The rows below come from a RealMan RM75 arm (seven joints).
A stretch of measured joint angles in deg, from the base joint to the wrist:
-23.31 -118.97 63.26 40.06 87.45 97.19 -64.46
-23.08 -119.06 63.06 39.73 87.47 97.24 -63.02
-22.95 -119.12 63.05 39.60 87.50 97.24 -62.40
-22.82 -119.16 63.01 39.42 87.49 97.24 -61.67
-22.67 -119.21 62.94 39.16 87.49 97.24 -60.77
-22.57 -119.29 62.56 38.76 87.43 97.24 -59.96
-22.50 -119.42 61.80 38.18 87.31 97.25 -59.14
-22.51 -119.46 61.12 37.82 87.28 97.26 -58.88
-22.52 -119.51 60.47 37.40 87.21 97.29 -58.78
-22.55 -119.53 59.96 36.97 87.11 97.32 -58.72
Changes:
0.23 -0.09 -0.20 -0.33 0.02 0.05 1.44
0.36 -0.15 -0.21 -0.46 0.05 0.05 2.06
0.49 -0.19 -0.25 -0.64 0.04 0.05 2.79
0.64 -0.24 -0.32 -0.90 0.04 0.05 3.69
0.74 -0.32 -0.70 -1.30 -0.02 0.05 4.50
0.81 -0.45 -1.46 -1.88 -0.14 0.06 5.32
0.80 -0.49 -2.14 -2.24 -0.17 0.07 5.58
0.79 -0.54 -2.79 -2.66 -0.24 0.10 5.68
0.76 -0.56 -3.30 -3.09 -0.34 0.13 5.74

